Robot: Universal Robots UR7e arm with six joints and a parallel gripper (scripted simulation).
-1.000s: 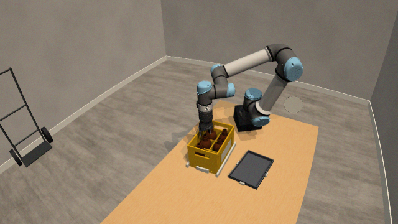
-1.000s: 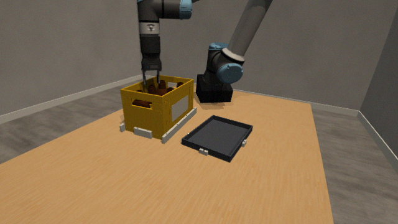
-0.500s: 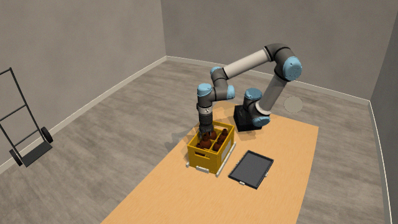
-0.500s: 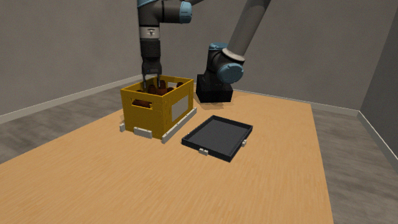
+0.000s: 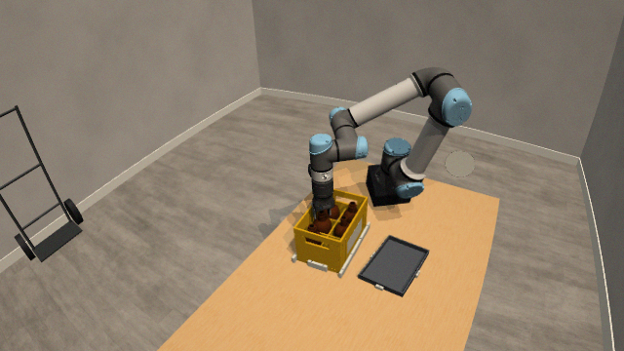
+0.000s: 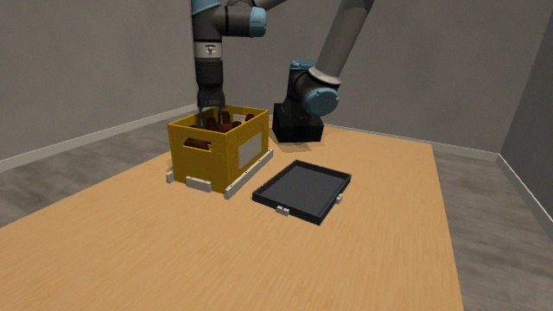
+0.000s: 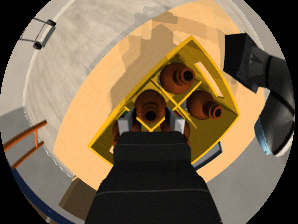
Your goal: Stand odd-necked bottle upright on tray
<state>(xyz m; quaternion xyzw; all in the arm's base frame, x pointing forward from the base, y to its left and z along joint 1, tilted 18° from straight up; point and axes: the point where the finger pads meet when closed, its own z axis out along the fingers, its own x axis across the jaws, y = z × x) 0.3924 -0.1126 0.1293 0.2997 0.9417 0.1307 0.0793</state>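
Right now my hand is 1 cm past the yellow crate, 4 cm to the right of it and 8 cm above it. Round my hand: dark tray 4 cm behind, 32 cm to the left, 15 cm below; bottle 2 cm behind, 9 cm to the left, 8 cm below.
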